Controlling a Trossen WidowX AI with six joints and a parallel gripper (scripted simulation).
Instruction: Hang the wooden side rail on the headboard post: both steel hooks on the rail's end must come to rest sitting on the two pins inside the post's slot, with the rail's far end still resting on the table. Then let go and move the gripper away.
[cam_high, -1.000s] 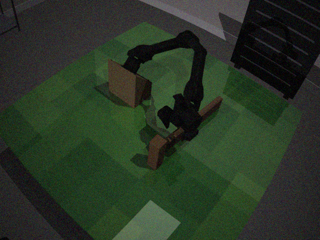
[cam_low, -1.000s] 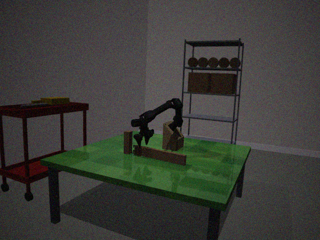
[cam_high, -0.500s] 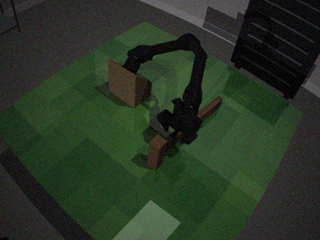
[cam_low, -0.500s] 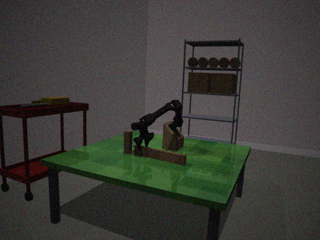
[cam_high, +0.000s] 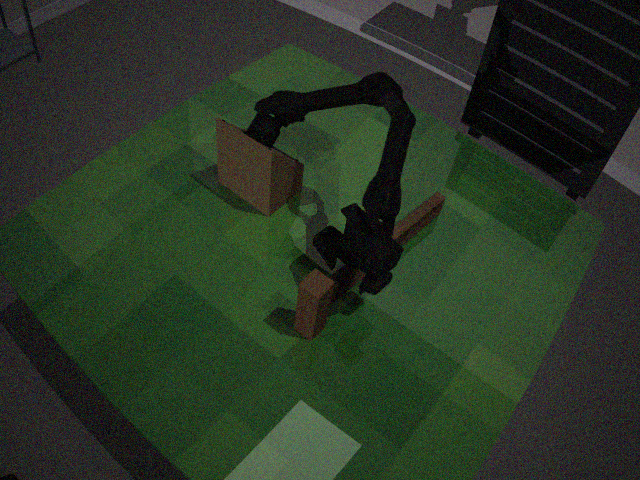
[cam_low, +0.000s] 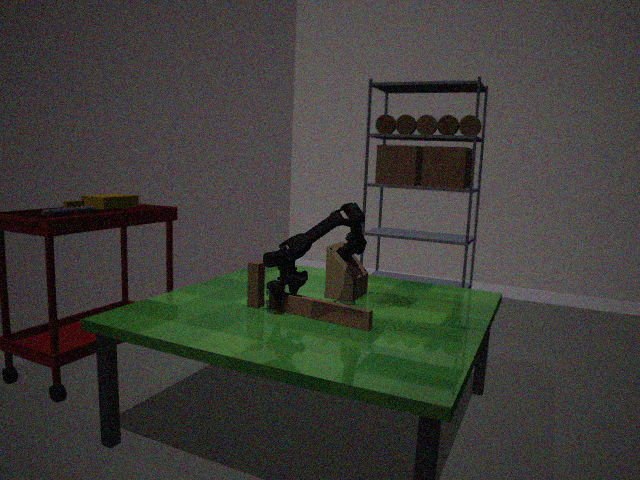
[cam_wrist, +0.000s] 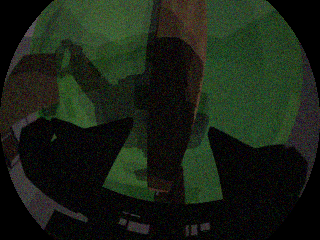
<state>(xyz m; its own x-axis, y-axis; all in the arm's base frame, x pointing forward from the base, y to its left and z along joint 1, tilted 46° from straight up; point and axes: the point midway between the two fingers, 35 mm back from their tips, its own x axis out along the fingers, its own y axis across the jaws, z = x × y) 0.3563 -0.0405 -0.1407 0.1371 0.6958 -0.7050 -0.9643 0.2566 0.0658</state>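
Right now the headboard post is 13 cm to the right of my gripper tip, 6 cm above it and 1 cm behind it.
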